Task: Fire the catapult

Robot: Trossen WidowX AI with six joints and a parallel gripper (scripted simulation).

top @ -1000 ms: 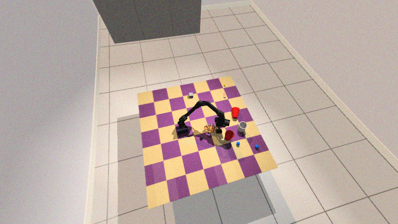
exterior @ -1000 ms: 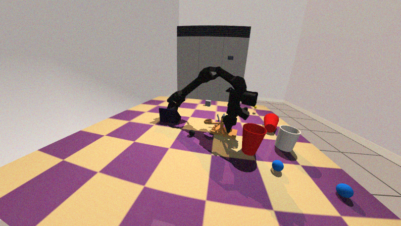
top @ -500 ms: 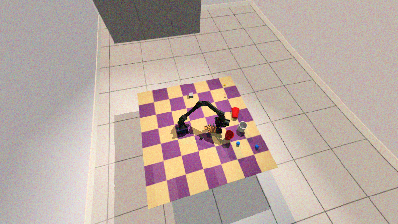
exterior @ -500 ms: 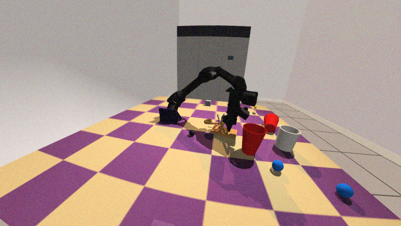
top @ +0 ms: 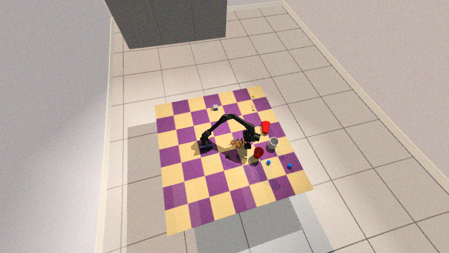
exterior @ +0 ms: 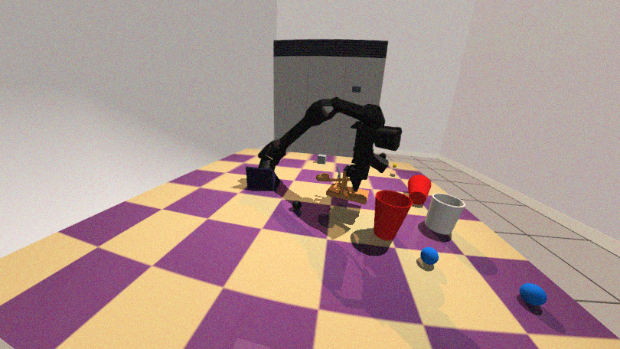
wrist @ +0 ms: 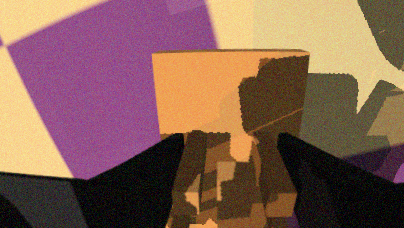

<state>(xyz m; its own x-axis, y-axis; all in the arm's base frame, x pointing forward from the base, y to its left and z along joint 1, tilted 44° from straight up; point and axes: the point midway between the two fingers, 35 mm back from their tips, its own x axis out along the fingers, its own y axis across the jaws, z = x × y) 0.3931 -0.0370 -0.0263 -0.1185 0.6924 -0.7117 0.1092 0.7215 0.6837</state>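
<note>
Now: the black ball 190 mm behind my gripper tip, 80 mm to the right of it and 60 mm below it. From my gripper tip the other things lie so: wooden catapult (70 mm behind, 30 mm to the left, 20 mm above); then white mug (280 mm ahead, 30 mm to the right, 50 mm below); then stick (200 mm ahead, 460 mm to the left, 70 mm below).
</note>
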